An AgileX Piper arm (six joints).
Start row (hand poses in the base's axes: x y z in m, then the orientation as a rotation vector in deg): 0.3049 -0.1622 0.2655 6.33 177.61 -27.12
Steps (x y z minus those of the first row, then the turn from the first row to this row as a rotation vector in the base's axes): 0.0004 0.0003 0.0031 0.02 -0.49 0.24; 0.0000 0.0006 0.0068 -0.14 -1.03 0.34; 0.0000 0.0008 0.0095 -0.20 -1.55 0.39; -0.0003 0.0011 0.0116 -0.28 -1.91 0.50; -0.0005 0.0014 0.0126 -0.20 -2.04 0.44; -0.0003 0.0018 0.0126 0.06 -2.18 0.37; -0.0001 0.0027 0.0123 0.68 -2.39 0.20; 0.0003 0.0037 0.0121 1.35 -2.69 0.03; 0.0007 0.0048 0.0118 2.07 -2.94 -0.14; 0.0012 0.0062 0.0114 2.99 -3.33 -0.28; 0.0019 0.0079 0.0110 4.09 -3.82 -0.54; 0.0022 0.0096 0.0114 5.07 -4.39 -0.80; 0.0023 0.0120 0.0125 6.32 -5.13 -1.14; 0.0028 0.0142 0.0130 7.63 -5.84 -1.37; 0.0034 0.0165 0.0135 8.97 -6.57 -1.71; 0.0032 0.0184 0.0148 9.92 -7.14 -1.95
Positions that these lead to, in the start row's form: 0.3053 -0.1619 0.2686 6.06 177.11 -26.98; 0.3049 -0.1616 0.2723 6.01 176.53 -27.12; 0.3049 -0.1614 0.2750 6.04 176.01 -27.10; 0.3046 -0.1611 0.2771 5.94 175.62 -27.15; 0.3044 -0.1608 0.2781 6.06 175.52 -27.00; 0.3046 -0.1604 0.2781 6.20 175.46 -26.58; 0.3048 -0.1595 0.2778 6.50 175.44 -25.59; 0.3052 -0.1585 0.2776 6.82 175.33 -24.52; 0.3056 -0.1574 0.2773 7.13 175.27 -23.37; 0.3061 -0.1560 0.2769 7.43 175.12 -21.90; 0.3068 -0.1543 0.2765 7.92 174.90 -20.15; 0.3071 -0.1526 0.2769 8.42 174.56 -18.57; 0.3072 -0.1502 0.2780 9.08 174.09 -16.56; 0.3077 -0.1480 0.2785 9.55 173.63 -14.47; 0.3083 -0.1457 0.2790 10.19 173.13 -12.35; 0.3081 -0.1438 0.2803 10.65 172.71 -10.85
